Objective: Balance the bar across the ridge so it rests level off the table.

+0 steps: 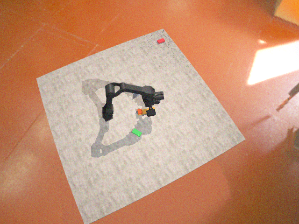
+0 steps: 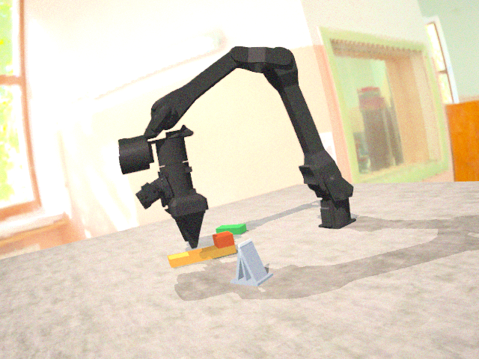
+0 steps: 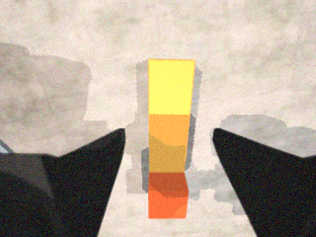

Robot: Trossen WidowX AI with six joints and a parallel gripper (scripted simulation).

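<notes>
Right now the bar is 4 cm behind my gripper tip, 1 cm to the left of it and 2 cm below it. Also, from my gripper tip: small red block 44 cm ahead, 60 cm to the left, 3 cm below; then green block 16 cm behind, 12 cm to the right, 3 cm below.
</notes>
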